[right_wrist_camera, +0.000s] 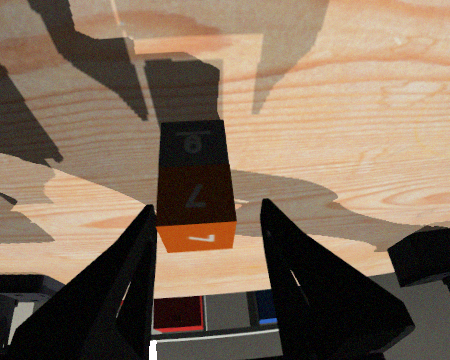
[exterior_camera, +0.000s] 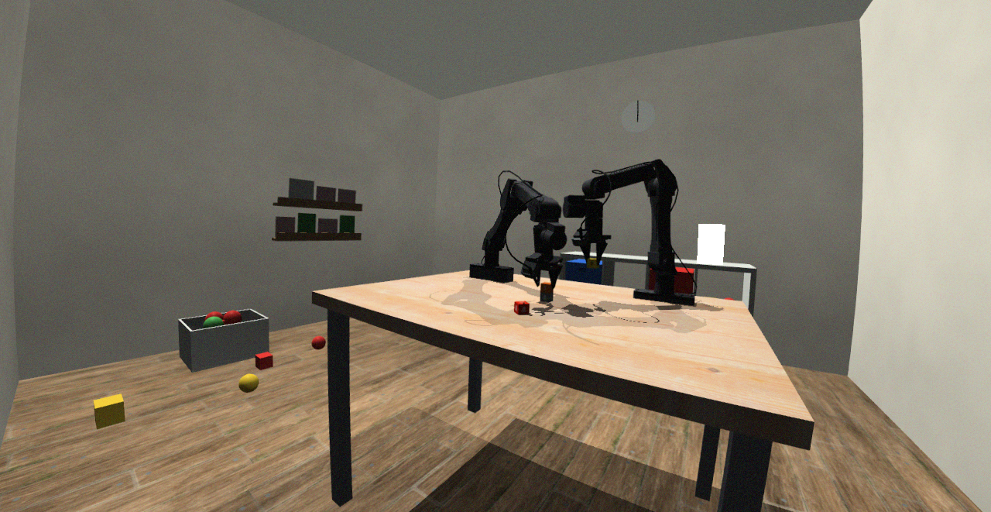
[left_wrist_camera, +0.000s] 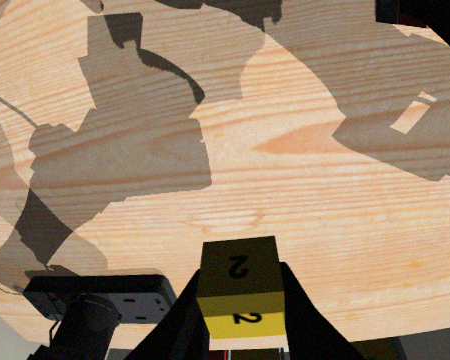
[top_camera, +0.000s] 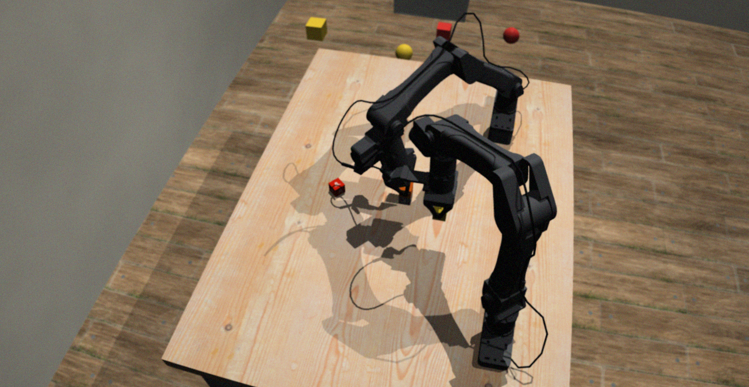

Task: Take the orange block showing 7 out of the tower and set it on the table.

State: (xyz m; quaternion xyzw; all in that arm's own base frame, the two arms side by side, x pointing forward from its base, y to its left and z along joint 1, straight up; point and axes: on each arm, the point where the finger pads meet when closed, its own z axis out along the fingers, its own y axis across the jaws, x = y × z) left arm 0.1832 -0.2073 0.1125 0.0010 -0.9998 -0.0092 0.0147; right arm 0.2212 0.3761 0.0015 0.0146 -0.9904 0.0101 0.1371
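The orange block showing 7 is 10 mm to the left of my right hand and 10 mm below it. From my right hand the other things lie so: grey block showing 9: 10 mm to the left, 40 mm below; then yellow block showing 2: 90 mm behind, 130 mm to the left, 70 mm above.
Now: left hand right at the yellow block showing 2. From my left hand the other things lie so: orange block showing 7 (9 cm ahead, 12 cm to the right, 8 cm below); then grey block showing 9 (9 cm ahead, 12 cm to the right, 11 cm below).
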